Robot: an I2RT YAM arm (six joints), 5 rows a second.
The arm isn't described. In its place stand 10 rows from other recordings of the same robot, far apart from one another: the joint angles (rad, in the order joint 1, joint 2, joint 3, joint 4, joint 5, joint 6), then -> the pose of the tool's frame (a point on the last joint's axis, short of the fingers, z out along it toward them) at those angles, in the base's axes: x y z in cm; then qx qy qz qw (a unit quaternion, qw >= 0).
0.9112, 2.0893, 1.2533, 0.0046, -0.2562, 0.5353 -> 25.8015 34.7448 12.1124 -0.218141 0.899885 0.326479 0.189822
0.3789, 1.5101, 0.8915, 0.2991, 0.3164, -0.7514 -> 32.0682 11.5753 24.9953 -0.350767 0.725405 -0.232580 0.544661
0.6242, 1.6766, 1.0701, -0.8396, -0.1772, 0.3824 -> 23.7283 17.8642 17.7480 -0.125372 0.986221 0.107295 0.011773
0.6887, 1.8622, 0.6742, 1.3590, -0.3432, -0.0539 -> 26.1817 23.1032 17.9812 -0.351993 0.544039 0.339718 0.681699
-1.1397, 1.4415, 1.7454, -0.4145, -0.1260, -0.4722 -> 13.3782 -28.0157 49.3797 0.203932 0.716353 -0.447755 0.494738
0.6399, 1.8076, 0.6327, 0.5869, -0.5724, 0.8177 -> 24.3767 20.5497 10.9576 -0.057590 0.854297 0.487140 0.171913
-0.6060, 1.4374, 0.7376, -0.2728, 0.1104, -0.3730 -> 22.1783 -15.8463 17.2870 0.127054 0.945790 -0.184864 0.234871
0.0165, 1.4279, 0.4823, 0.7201, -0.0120, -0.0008 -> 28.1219 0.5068 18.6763 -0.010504 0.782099 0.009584 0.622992
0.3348, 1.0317, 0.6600, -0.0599, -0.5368, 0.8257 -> 21.0807 9.2615 26.3225 0.058574 0.822382 0.471842 0.312445
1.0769, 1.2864, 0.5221, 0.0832, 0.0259, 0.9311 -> 11.9062 21.9196 17.1660 -0.060184 0.900609 0.356723 0.240895
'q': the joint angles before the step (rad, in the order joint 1, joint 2, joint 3, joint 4, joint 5, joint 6). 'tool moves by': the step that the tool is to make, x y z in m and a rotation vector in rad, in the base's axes. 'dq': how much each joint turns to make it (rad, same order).
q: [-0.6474 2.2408 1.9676 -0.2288 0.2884 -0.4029]
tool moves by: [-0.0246 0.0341 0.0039 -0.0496 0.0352 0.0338]
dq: [0.0268 -0.1776 -0.2719 0.1129 0.0226 -0.0596]
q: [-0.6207 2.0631 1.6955 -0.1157 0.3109 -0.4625]
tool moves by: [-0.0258 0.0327 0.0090 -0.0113 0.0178 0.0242]
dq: [0.0266 -0.1605 -0.1914 0.0281 0.0112 -0.0169]
